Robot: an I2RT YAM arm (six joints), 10 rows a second.
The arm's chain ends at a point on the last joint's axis. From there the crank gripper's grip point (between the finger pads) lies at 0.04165 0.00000 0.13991 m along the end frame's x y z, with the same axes.
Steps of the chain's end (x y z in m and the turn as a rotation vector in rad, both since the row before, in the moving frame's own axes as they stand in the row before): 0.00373, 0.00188, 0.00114, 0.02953, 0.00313, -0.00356; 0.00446, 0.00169, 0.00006, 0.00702, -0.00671, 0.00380; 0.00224, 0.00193, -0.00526, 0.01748, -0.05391, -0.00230; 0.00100, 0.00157, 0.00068, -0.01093, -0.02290, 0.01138; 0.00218, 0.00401, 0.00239, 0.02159, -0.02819, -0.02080; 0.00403, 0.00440, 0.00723, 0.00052, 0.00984, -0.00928
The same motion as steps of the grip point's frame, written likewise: 0.00416, -0.00240, 0.00095, 0.02953, 0.00313, -0.00356; 0.00352, 0.00086, 0.00033, 0.00702, -0.00671, 0.00380; -0.00536, -0.00062, -0.00324, 0.01748, -0.05391, -0.00230; -0.00223, 0.00356, 0.00159, -0.01093, -0.02290, 0.01138; -0.00182, 0.00015, 0.00347, 0.02159, -0.02819, -0.02080; 0.00540, 0.00393, 0.00681, 0.00052, 0.00984, -0.00928
